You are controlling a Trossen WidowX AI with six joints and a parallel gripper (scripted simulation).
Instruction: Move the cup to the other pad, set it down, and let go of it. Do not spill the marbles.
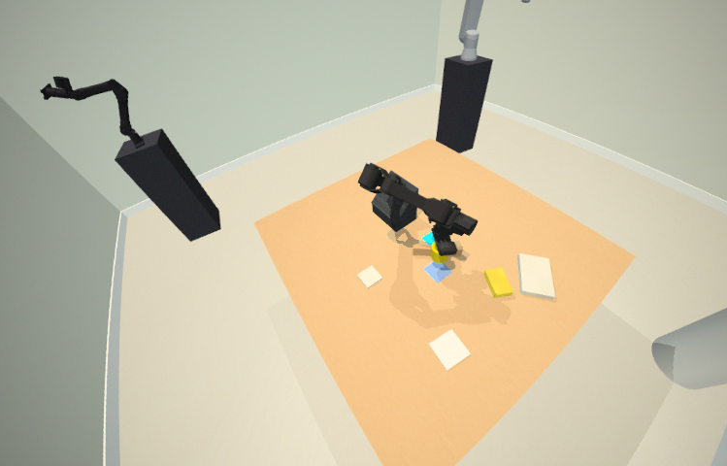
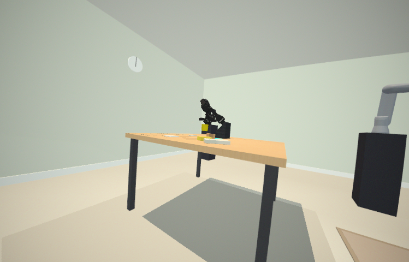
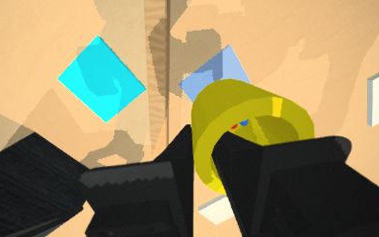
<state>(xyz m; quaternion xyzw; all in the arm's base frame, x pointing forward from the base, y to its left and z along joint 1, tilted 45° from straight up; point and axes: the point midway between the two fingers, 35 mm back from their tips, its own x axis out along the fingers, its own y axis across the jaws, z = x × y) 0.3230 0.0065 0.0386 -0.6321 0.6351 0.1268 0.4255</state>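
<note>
My gripper tip is 100 mm past the cyan pad, 70 mm to the right of it and 120 mm above it. The rest, counted from my gripper tip: white slab (270 mm ahead, 300 mm to the left, 90 mm below); wooden bar (30 mm behind, 30 mm to the left, 90 mm below); yellow block (210 mm ahead, 150 mm to the left, 90 mm below).
</note>
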